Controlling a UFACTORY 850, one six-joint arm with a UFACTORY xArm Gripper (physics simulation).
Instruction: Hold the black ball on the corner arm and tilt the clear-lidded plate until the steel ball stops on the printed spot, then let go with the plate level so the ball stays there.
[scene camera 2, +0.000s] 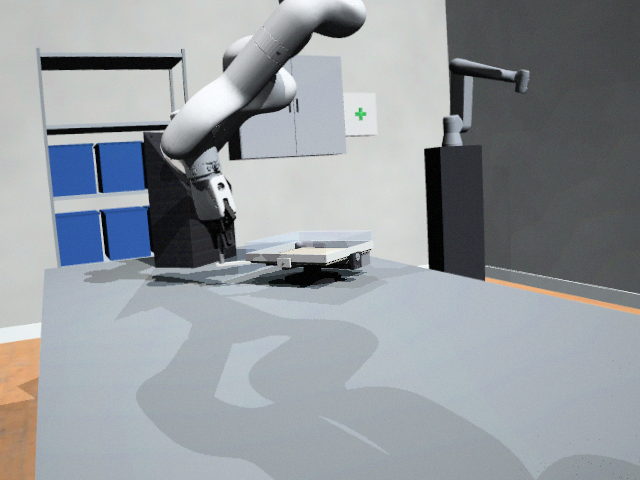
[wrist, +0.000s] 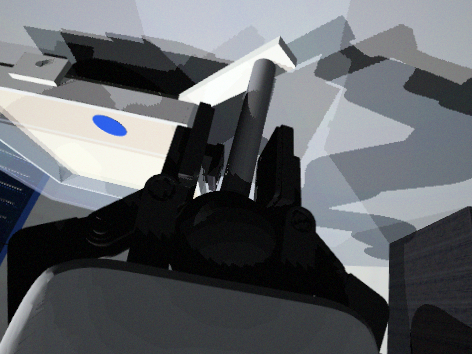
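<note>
The clear-lidded plate stands on a dark support; whether it is exactly level is hard to tell. The steel ball shows small and grey inside, towards the far side in the scene view; I cannot make it out in the wrist view. The printed blue spot shows bare in the wrist view. A white corner arm carries a grey post with the black ball at its end. My gripper is shut on the black ball, its fingers on both sides of the post.
A dark pedestal stands behind the gripper. Blue bins sit on a shelf rack at the back left. A second small arm stands on a dark column at right. Shadows cross the grey table.
</note>
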